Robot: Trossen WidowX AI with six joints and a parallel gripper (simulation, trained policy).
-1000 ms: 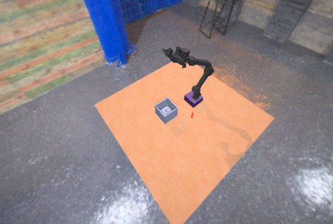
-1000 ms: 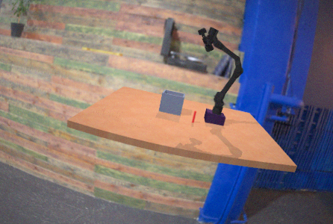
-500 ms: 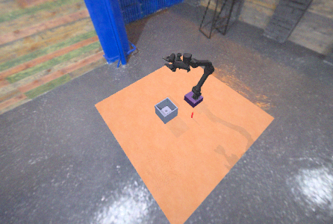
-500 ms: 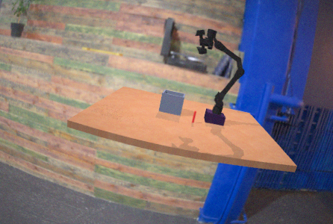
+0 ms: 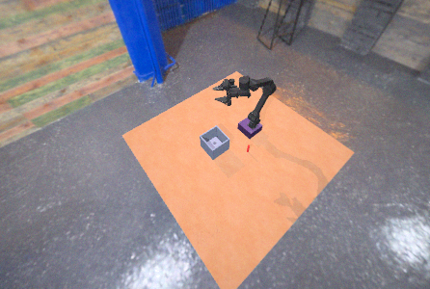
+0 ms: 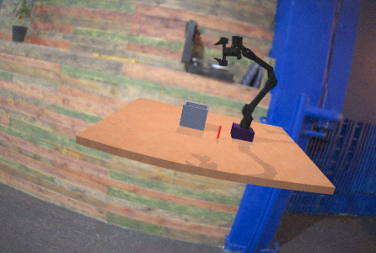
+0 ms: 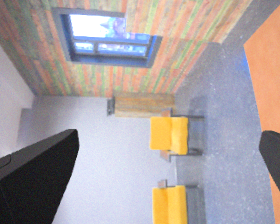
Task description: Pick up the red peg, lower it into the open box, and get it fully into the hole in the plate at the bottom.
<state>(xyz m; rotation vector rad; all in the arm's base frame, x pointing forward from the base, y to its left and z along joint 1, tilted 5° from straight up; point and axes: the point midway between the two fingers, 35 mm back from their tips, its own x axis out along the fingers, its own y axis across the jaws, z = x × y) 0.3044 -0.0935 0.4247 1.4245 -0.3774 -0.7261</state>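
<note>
The red peg lies 130 mm behind my gripper tip, 240 mm to the left of it and 470 mm below it. Also, from my gripper tip: pale plate: 40 mm ahead, 50 mm to the left, 460 mm below.
</note>
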